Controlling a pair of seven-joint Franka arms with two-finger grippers.
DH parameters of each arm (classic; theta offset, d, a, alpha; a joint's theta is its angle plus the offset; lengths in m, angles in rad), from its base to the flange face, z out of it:
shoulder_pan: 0 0.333 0 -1.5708
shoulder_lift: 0 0 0 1.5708
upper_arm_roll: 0 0.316 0.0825 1.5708
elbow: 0 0 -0.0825 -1.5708
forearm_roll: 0 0.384 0 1.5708
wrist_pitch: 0 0 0.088 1.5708
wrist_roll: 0 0.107 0 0
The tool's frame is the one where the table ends.
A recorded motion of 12 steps. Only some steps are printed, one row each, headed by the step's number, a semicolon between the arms.
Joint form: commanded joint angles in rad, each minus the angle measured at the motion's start. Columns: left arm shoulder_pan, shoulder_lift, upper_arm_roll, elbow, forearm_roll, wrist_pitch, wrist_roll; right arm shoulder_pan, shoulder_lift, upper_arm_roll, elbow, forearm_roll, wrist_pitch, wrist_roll.
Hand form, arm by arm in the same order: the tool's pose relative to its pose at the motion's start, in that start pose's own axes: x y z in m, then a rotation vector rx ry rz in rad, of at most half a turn. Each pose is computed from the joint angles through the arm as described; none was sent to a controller.
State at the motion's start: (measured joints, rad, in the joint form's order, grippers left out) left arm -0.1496 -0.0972 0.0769 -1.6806 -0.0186 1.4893 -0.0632; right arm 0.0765 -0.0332 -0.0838 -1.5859 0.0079 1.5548 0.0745
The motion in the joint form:
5: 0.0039 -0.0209 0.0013 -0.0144 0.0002 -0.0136 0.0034; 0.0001 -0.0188 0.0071 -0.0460 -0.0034 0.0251 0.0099
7: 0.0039 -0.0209 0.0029 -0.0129 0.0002 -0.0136 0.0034; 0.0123 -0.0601 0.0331 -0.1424 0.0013 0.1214 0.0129
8: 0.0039 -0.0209 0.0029 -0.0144 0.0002 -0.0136 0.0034; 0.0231 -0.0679 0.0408 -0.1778 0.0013 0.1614 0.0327
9: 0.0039 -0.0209 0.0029 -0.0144 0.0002 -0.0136 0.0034; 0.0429 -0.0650 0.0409 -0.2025 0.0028 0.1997 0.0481
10: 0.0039 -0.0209 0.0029 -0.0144 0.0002 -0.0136 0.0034; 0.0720 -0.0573 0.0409 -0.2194 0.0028 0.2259 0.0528
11: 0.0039 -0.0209 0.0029 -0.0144 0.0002 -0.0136 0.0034; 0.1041 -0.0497 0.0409 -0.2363 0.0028 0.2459 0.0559
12: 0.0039 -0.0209 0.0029 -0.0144 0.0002 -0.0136 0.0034; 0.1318 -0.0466 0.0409 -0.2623 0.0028 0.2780 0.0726
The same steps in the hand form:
5: -0.0081 -0.0035 -0.0022 -0.0016 -0.0071 -0.0013; -0.0042 -0.0028 0.0094 -0.0024 -0.0020 0.0028
7: -0.0081 -0.0044 -0.0029 -0.0020 -0.0056 -0.0029; -0.0114 -0.0228 0.0247 0.0073 0.0381 -0.0319
8: -0.0081 -0.0044 -0.0022 -0.0019 -0.0071 -0.0029; -0.0125 -0.0327 0.0340 0.0092 0.0501 -0.0303
9: -0.0081 -0.0044 -0.0022 -0.0019 -0.0071 -0.0029; -0.0110 -0.0437 0.0440 0.0129 0.0601 -0.0343
10: -0.0081 -0.0044 -0.0022 -0.0019 -0.0071 -0.0029; -0.0103 -0.0597 0.0541 0.0138 0.0613 -0.0584
11: -0.0081 -0.0044 -0.0022 -0.0019 -0.0071 -0.0029; -0.0114 -0.0772 0.0647 0.0138 0.0563 -0.0871
12: -0.0081 -0.0044 -0.0022 -0.0019 -0.0071 -0.0029; -0.0133 -0.0921 0.0762 0.0155 0.0587 -0.0978

